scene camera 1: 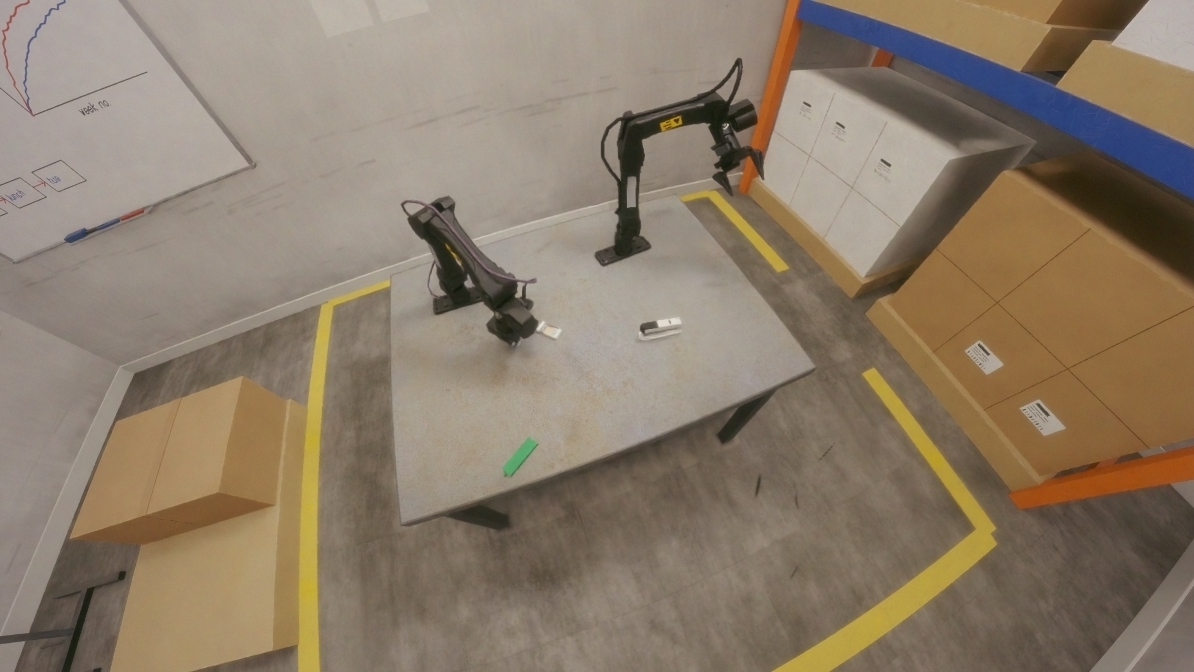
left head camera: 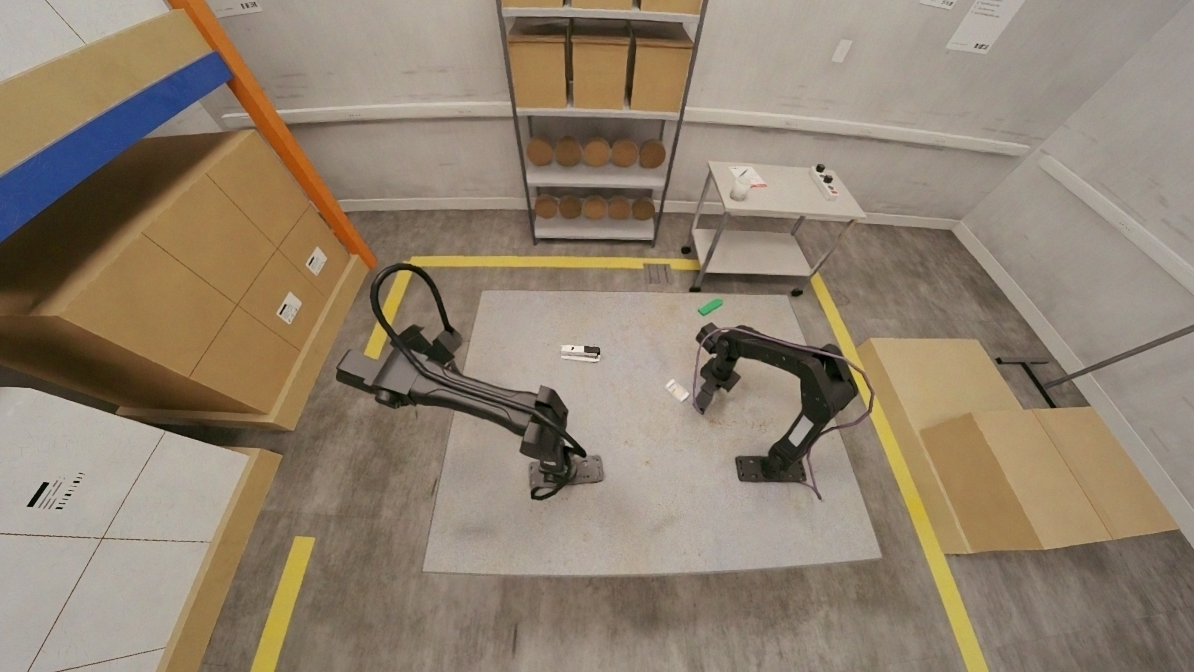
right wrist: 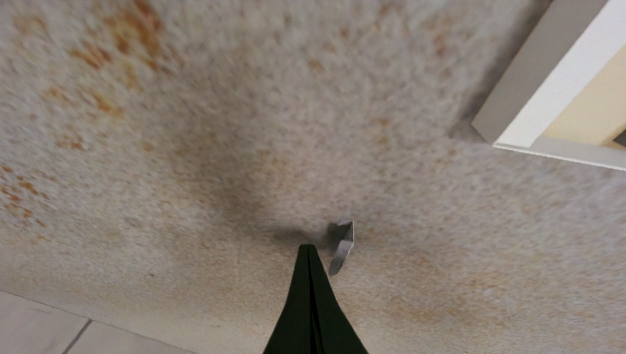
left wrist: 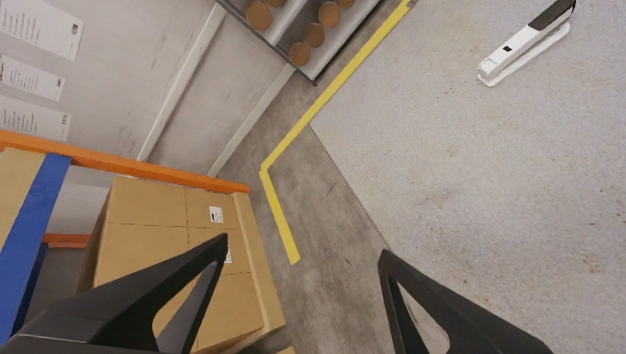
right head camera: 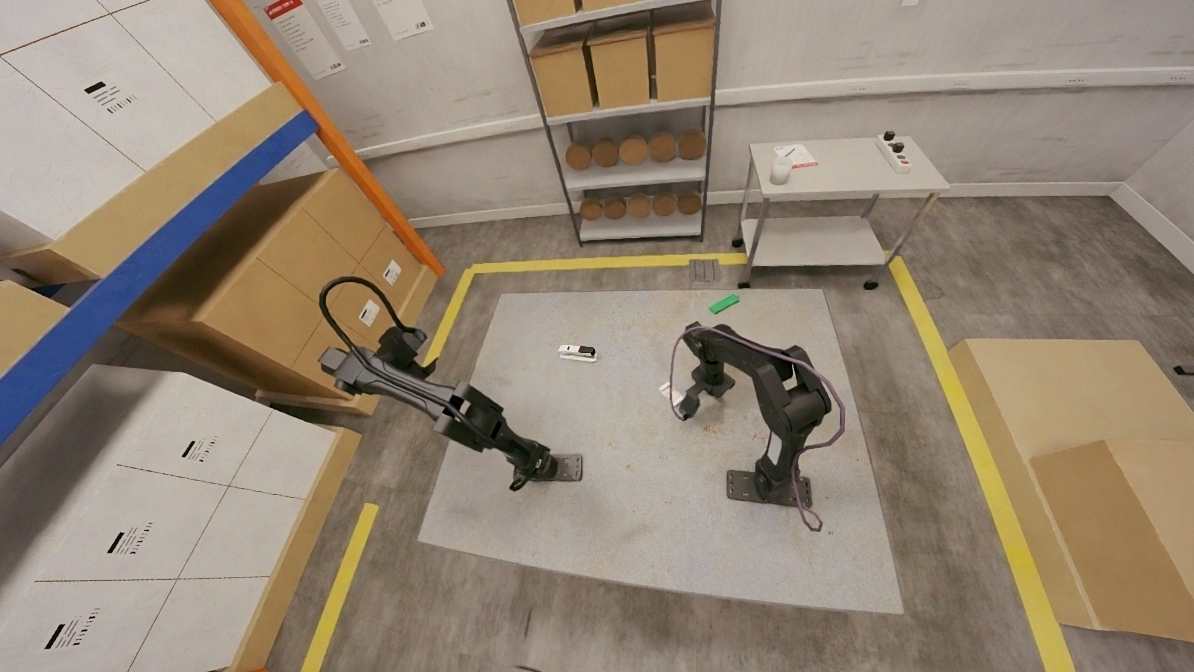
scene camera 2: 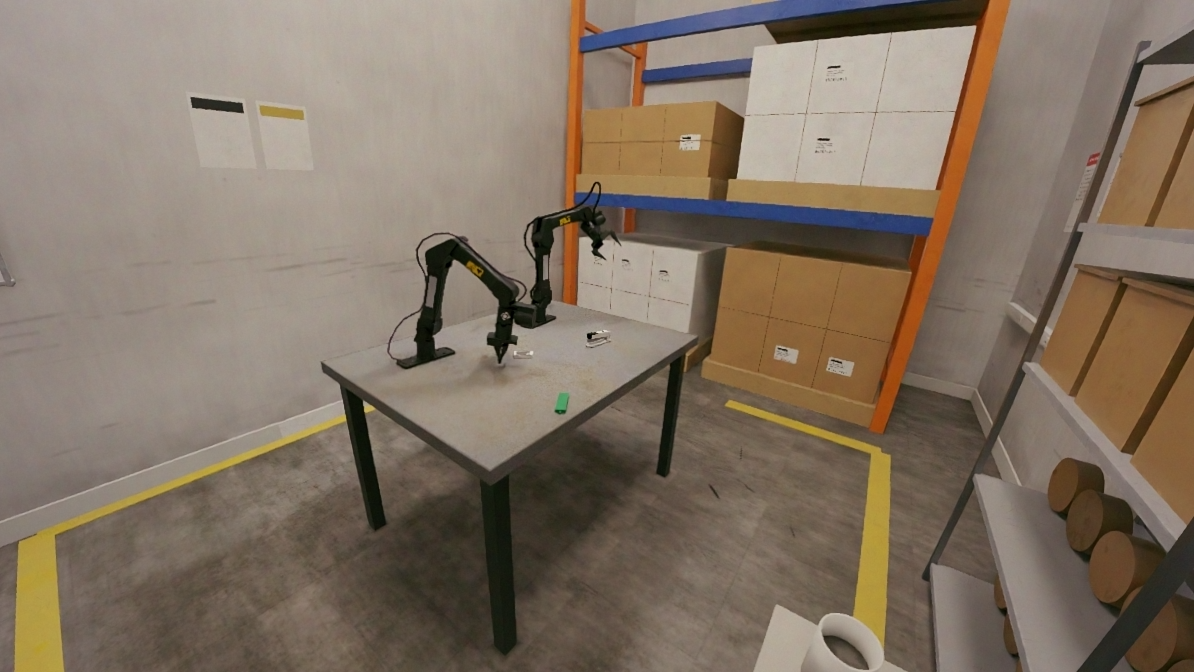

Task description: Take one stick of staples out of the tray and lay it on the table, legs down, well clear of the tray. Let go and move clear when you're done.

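Pixels of known places: left gripper, between the fingertips: (scene camera 1: 747, 188) (left wrist: 305, 249) (right head camera: 423, 344) (scene camera 2: 613, 253); right gripper, between the fingertips: (scene camera 1: 511, 342) (left head camera: 713, 389) (right wrist: 305, 250) (right head camera: 712, 394) (scene camera 2: 499, 363); left arm's base, origin of its link: (scene camera 1: 623, 251) (left head camera: 565, 472) (right head camera: 547, 467) (scene camera 2: 538, 322); right arm's base, origin of its link: (scene camera 1: 462, 299) (left head camera: 770, 469) (right head camera: 767, 488) (scene camera 2: 427, 358).
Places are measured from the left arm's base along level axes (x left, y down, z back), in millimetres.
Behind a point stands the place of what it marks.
Note:
A short grey stick of staples (right wrist: 342, 256) @[x -470, y -13, z -203 mm] lies on the table (right wrist: 200, 280) @[x -600, y 0, z -180 mm] in the right wrist view, apart from the tray. It looks tipped; which way its legs point is hard to tell. My right gripper (right wrist: 305, 250) @[x -482, y -12, z -190 mm] (scene camera 1: 513, 343) @[x -482, y -12, z -190 mm] (scene camera 2: 501, 361) @[x -482, y -12, z -190 mm] is shut with nothing between its fingers, its tips just left of the stick in the right wrist view. The white tray (right wrist: 525, 82) @[x -386, y -9, z -175 mm] (left head camera: 670, 385) @[x -350, y 0, z -224 mm] (scene camera 2: 516, 355) @[x -392, y -12, z -192 mm] stands at the upper right of that view, partly cut off, with a dark corner of its contents showing. My left gripper (left wrist: 305, 249) @[x 259, y -323, z -241 mm] (scene camera 1: 743, 179) @[x 259, y -323, z -241 mm] (scene camera 2: 610, 248) @[x 259, y -323, z -241 mm] is open and empty, raised beyond the table edge.
A white and black stapler (left head camera: 579, 353) @[x -71, y -38, z -349 mm] (right head camera: 576, 352) @[x -77, y -43, z -349 mm] (scene camera 1: 660, 328) @[x -84, y -41, z -370 mm] (left wrist: 520, 47) @[x -58, y -46, z -352 mm] stands on the table. A green block (left head camera: 710, 307) @[x -572, y -10, z -510 mm] (right head camera: 724, 303) @[x -576, y -10, z -515 mm] (scene camera 1: 520, 456) @[x -575, y -10, z -519 mm] (scene camera 2: 562, 403) @[x -588, y -10, z -525 mm] lies near the table edge farthest from the arm bases. Boxes, a shelf rack and a trolley stand around the table.

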